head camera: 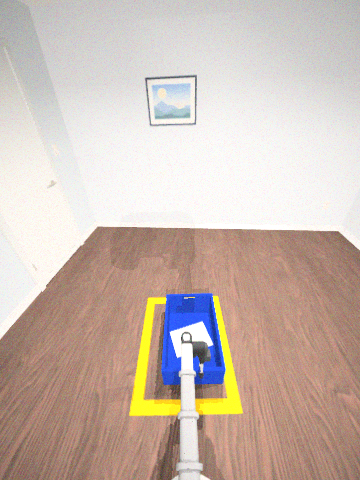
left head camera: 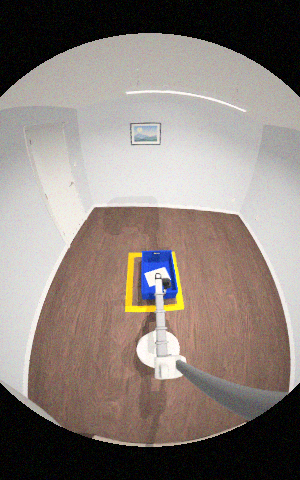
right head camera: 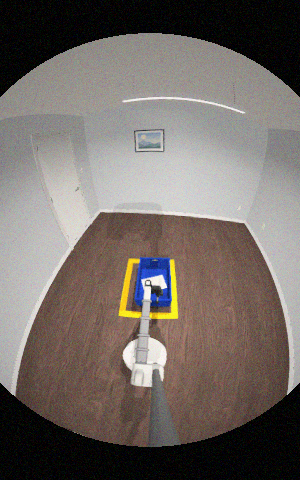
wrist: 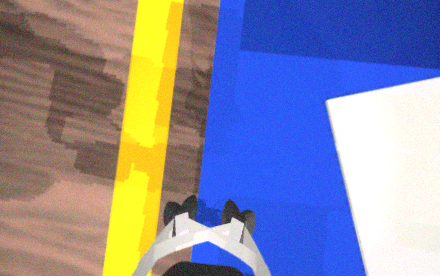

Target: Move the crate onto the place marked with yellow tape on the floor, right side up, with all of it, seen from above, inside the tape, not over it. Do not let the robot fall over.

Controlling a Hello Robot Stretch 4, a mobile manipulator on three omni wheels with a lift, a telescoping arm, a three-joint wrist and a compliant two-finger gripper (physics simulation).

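Places are measured from the robot's base along level axes (x ahead, y left, z up), in millimetres.
Pixels of known places: gripper, fingertip midpoint: (head camera: pixel 200 372) (right head camera: pixel 156 300) (wrist: pixel 210 212).
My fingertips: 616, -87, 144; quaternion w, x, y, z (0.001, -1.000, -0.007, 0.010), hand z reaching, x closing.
For each thing: its top centre in the pictures, then the offset to it from my fingertips, as dx, dy, dz.
- blue crate, middle of its top: (head camera: pixel 191 325) (right head camera: pixel 153 276) (left head camera: pixel 157 269) +290, +50, +50
- white sheet, middle of its top: (wrist: pixel 420 182) (head camera: pixel 190 337) (right head camera: pixel 153 283) (left head camera: pixel 156 275) +301, +52, -142
The blue crate (head camera: pixel 188 320) (left head camera: pixel 148 291) (right head camera: pixel 151 273) (wrist: pixel 280 125) is right side up, with a white sheet (head camera: pixel 204 332) (wrist: pixel 395 175) inside. My gripper (head camera: pixel 201 371) (wrist: pixel 210 212) is shut on the crate's near end wall, one finger on each side. The shadow below the crate suggests it hangs a little above the floor. The yellow tape (head camera: pixel 144 360) (left head camera: pixel 130 280) (right head camera: pixel 160 315) (wrist: pixel 145 100) shows around it. The gap is wider at the left than at the right. In the head view the crate's far end hides part of the far strip. The arm covers part of the near wall.
The telescoping arm (head camera: pixel 188 430) (left head camera: pixel 160 320) (right head camera: pixel 144 325) reaches over the near tape strip. The white base (left head camera: pixel 142 350) (right head camera: pixel 131 356) stands on the near side of the tape. A wall with a picture (head camera: pixel 172 101) is beyond, and a door (head camera: pixel 25 170) is at the left.
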